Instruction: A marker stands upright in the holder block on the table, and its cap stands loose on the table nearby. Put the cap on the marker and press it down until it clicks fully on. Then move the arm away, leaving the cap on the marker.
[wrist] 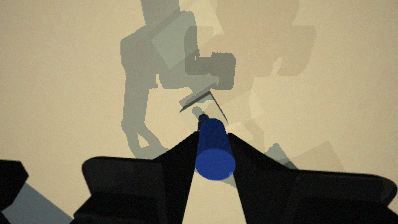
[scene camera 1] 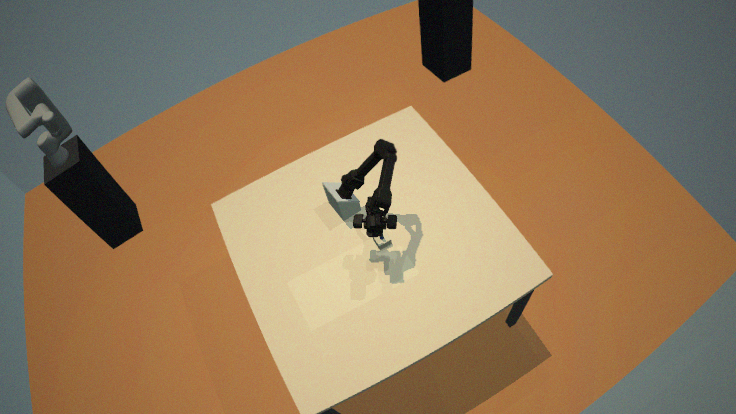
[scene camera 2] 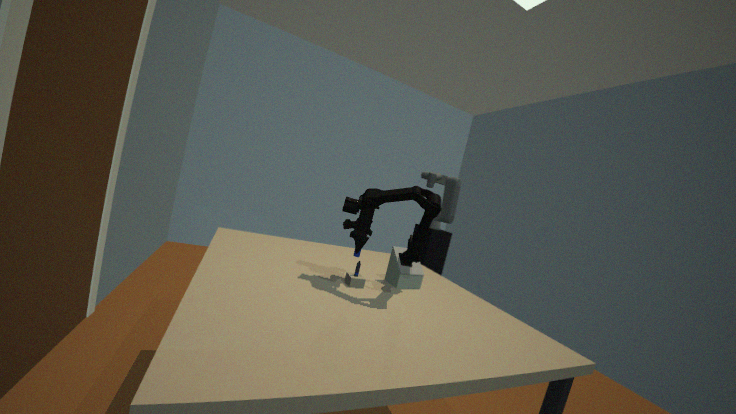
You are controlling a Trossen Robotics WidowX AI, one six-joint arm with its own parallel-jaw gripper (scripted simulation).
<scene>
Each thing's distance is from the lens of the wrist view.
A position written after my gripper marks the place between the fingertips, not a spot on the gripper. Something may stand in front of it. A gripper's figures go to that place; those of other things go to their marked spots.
my gripper [wrist: 213,136]: 11 cm
blue cap [wrist: 214,161]: 8 cm
</scene>
